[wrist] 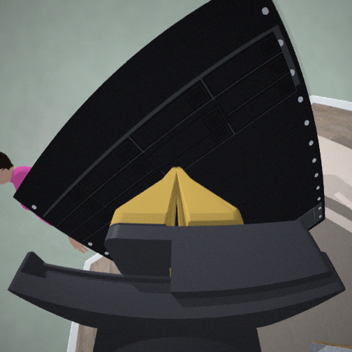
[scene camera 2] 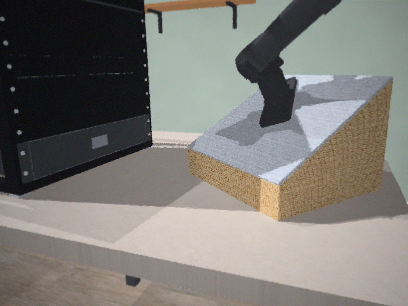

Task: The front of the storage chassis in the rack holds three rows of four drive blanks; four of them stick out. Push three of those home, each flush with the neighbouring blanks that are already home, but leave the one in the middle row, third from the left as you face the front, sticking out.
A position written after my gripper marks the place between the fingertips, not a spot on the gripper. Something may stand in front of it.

Scene:
my gripper: wrist 176, 173; not seen in scene camera 2 (out of frame)
black rack: wrist 223, 97; scene camera 2 64, 125

